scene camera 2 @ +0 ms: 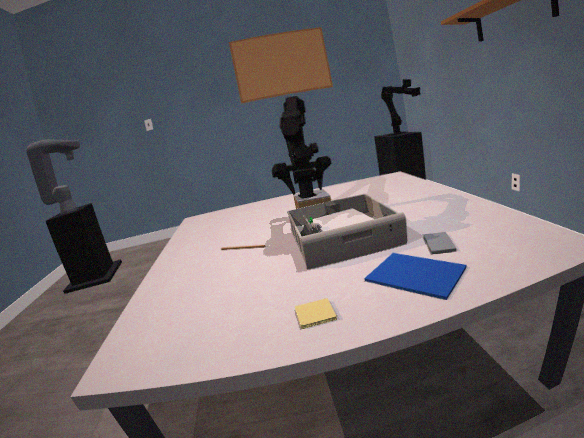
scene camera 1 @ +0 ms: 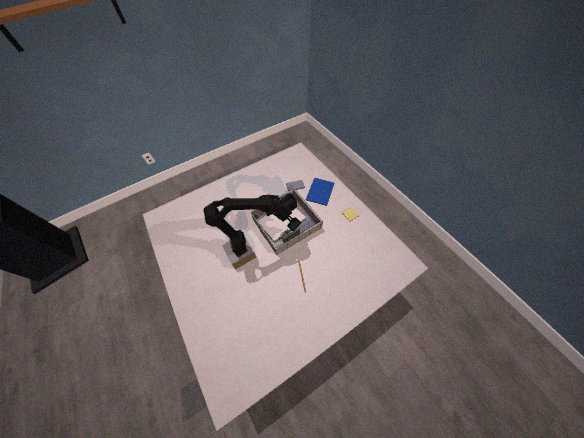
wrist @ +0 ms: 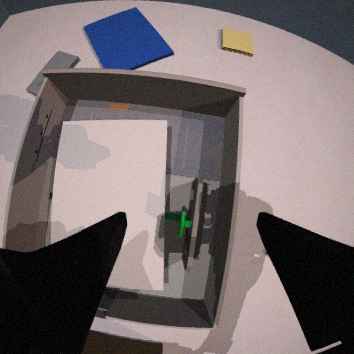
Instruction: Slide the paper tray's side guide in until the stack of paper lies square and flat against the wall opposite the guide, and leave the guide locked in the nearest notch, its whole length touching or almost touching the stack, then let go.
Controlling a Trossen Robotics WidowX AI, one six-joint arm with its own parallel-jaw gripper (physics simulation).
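Pixels of known places: gripper, fingertip midpoint: (scene camera 2: pixel 307 191) (scene camera 1: pixel 291 220) (wrist: pixel 192 219); arm's base, link origin: (scene camera 2: pixel 307 195) (scene camera 1: pixel 239 250).
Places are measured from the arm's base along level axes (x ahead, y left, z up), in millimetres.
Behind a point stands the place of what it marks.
Observation:
The grey paper tray (scene camera 1: pixel 300 243) {z -67, x 302, y -151 mm} (scene camera 2: pixel 370 246) {z -59, x 505, y 12 mm} (wrist: pixel 239 150) {z 1, x 382, y -158 mm} stands on the table. The white paper stack (scene camera 1: pixel 271 227) {z -42, x 234, y 20 mm} (scene camera 2: pixel 350 218) {z -42, x 291, y 55 mm} (wrist: pixel 110 175) {z -42, x 354, y 15 mm} lies in it, its left edge close to the left wall in the wrist view; whether they touch is unclear. The side guide (wrist: pixel 196 220) {z -4, x 296, y -102 mm}, an upright grey plate with a green tab (scene camera 2: pixel 311 220) {z -6, x 306, y -88 mm} (wrist: pixel 183 223) {z -11, x 292, y -88 mm}, stands between stack and right wall, with a visible gap to the stack. My gripper (scene camera 2: pixel 306 190) {z 89, x 308, y -84 mm} (wrist: pixel 192 219) {z 89, x 308, y -84 mm} is open and empty above the tray, fingertips on either side of the guide in the wrist view, the left over the paper.
A blue folder (scene camera 1: pixel 320 191) {z -75, x 677, y 37 mm} (scene camera 2: pixel 417 275) {z -75, x 698, y 33 mm} (wrist: pixel 127 39) {z -75, x 667, y 29 mm} and a grey block (scene camera 1: pixel 295 185) {z -73, x 583, y 193 mm} (scene camera 2: pixel 440 243) {z -73, x 602, y 188 mm} (wrist: pixel 52 72) lie beyond the tray. A yellow note pad (scene camera 1: pixel 350 214) {z -73, x 686, y -229 mm} (scene camera 2: pixel 316 313) {z -73, x 701, y -226 mm} (wrist: pixel 237 41) {z -73, x 682, y -225 mm} lies farther off. A thin brown stick (scene camera 1: pixel 302 276) {z -77, x 178, y -323 mm} (scene camera 2: pixel 243 247) {z -79, x 183, y -317 mm} lies beside the tray.

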